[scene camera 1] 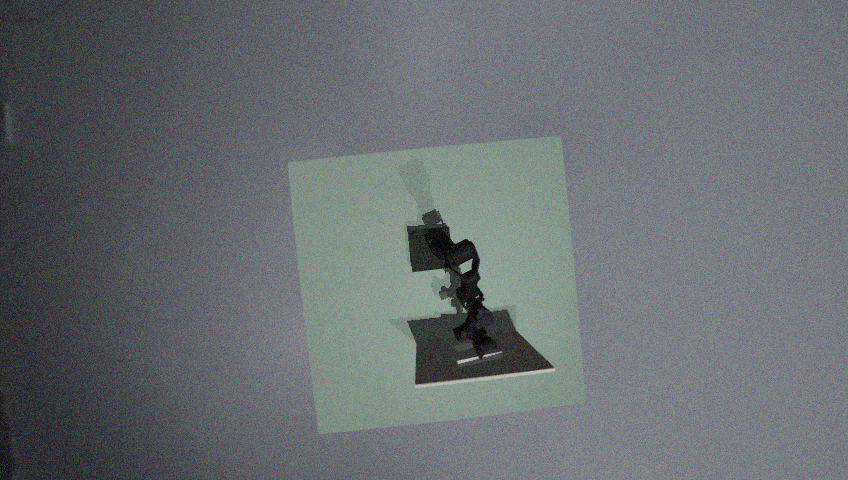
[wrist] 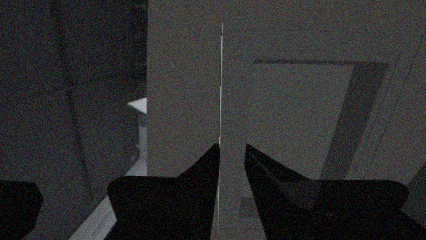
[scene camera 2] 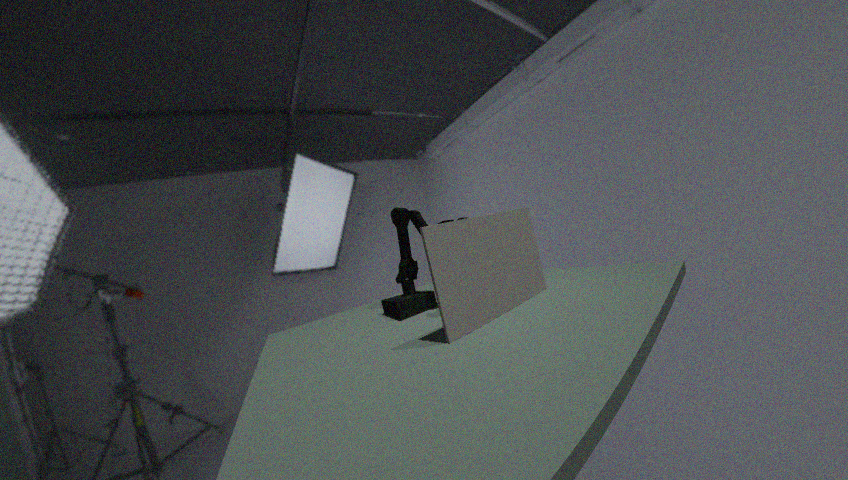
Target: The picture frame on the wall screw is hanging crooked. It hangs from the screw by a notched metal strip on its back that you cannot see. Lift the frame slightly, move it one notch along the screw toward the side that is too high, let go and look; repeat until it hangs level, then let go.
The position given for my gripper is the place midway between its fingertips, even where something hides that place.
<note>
In view: my gripper [scene camera 1: 479, 357].
My gripper shows as well in the wrist view [wrist: 230, 148].
</note>
